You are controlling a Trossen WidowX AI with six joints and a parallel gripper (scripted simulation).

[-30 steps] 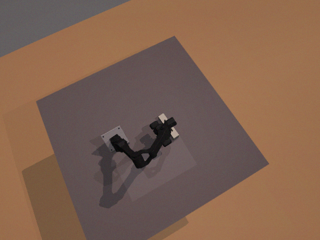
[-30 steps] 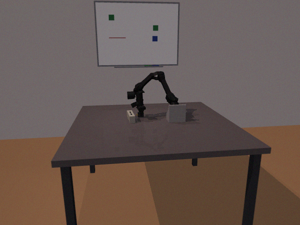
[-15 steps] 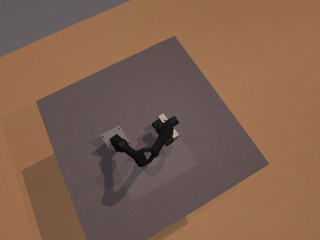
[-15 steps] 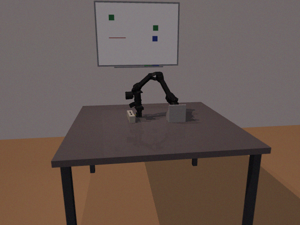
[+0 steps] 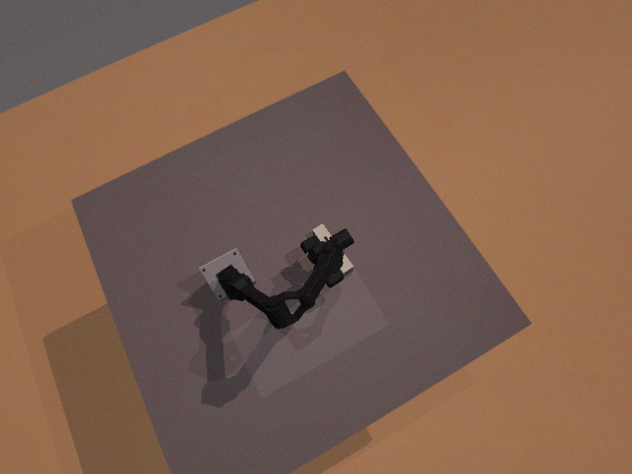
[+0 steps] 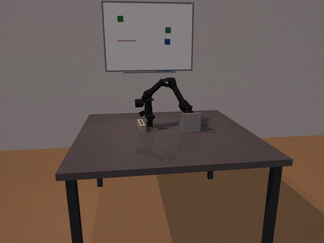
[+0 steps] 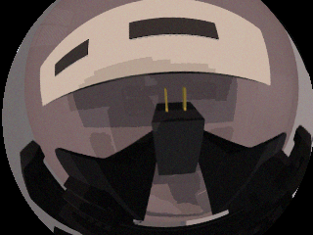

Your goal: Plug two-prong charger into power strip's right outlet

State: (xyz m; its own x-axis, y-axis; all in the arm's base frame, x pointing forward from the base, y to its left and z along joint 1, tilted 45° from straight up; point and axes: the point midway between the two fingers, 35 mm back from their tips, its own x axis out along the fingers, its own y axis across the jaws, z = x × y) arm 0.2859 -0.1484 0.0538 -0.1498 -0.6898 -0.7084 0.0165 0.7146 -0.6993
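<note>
My gripper tip is 20 mm short of the two-prong charger and 10 mm below it.
</note>
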